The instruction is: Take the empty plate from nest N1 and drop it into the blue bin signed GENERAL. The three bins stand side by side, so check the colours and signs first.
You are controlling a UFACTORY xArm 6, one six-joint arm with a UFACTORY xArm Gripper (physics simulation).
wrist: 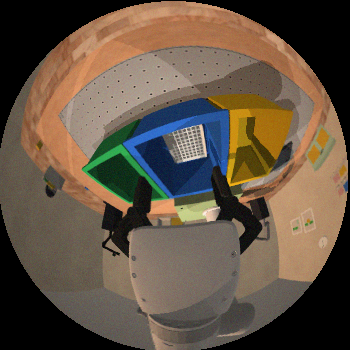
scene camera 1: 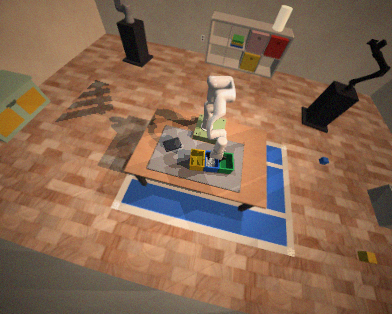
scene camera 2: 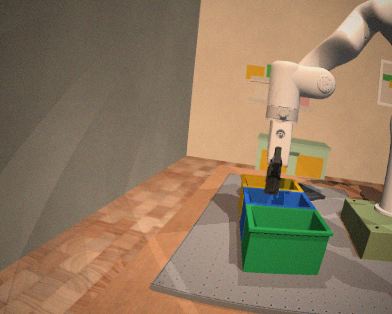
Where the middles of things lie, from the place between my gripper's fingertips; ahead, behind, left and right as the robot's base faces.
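Scene:
Pale gridded plate [wrist: 188, 143]: my gripper 110 mm above it, 20 mm to the left of it, 10 mm past it.

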